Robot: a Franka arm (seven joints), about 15 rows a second.
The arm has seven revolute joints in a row. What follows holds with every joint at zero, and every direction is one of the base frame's.
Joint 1 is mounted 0.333 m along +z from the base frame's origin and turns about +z.
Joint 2 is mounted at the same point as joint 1 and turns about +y.
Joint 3 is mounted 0.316 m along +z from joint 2 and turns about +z.
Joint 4 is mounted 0.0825 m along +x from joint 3 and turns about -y.
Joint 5 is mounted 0.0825 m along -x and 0.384 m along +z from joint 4 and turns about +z.
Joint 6 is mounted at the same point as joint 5 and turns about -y.
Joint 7 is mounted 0.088 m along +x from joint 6 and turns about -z.
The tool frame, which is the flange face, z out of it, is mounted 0.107 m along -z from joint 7; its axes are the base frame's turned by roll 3.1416, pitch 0 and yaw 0 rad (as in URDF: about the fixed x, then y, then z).
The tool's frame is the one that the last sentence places.
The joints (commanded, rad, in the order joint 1, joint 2, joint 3, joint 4, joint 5, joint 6, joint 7), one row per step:
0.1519, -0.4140, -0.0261, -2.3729, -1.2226, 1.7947, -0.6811
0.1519, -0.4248, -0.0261, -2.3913, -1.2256, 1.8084, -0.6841
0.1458, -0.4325, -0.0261, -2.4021, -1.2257, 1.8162, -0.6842
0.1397, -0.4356, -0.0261, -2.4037, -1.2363, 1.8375, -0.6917
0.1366, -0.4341, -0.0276, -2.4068, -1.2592, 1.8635, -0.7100
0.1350, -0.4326, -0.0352, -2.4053, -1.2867, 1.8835, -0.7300
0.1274, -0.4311, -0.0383, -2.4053, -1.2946, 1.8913, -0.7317
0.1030, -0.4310, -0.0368, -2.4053, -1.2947, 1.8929, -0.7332
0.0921, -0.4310, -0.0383, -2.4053, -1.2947, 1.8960, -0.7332
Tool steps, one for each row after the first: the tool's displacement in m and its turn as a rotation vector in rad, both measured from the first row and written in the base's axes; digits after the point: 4 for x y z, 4 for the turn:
-0.0033, 0.0010, -0.0040, 0.0014, 0.0058, 0.0144
-0.0058, -0.0011, -0.0058, 0.0043, 0.0066, 0.0153
-0.0047, -0.0016, -0.0045, 0.0017, 0.0043, 0.0347
-0.0024, -0.0011, -0.0050, -0.0129, 0.0156, 0.0691
0.0002, -0.0034, -0.0033, -0.0319, 0.0261, 0.0965
0.0009, -0.0074, -0.0035, -0.0353, 0.0267, 0.0967
0.0002, -0.0170, -0.0035, -0.0355, 0.0280, 0.0756
-0.0002, -0.0221, -0.0035, -0.0335, 0.0274, 0.0661

